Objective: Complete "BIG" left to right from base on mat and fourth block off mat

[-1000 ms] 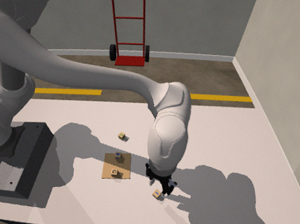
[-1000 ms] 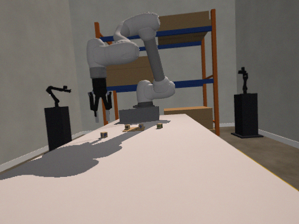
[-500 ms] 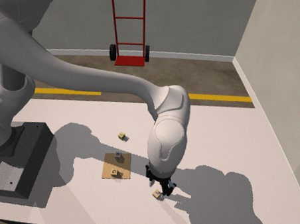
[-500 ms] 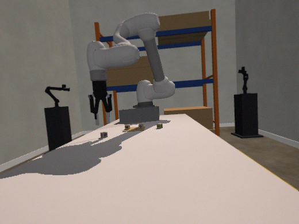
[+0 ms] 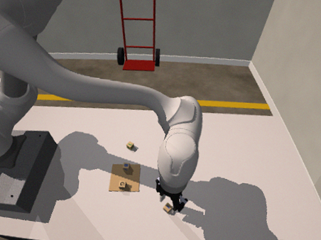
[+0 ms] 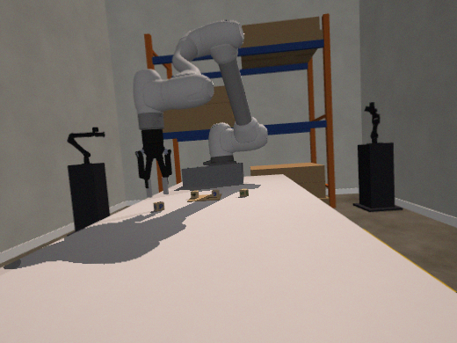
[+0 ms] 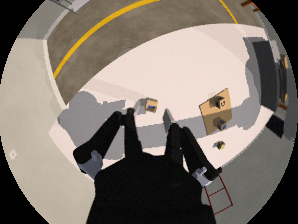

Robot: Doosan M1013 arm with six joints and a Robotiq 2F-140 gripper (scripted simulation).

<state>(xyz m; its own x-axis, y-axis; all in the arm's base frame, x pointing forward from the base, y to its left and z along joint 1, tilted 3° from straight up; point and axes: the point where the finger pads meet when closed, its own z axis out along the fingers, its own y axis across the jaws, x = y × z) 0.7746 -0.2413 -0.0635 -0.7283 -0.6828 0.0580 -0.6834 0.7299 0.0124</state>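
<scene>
Now: the tan mat 190 mm behind my hand, 160 mm to the left of it and 80 mm below it. From my hand the other things lie so: block marked g (200 mm behind, 110 mm to the left, 70 mm below).
</scene>
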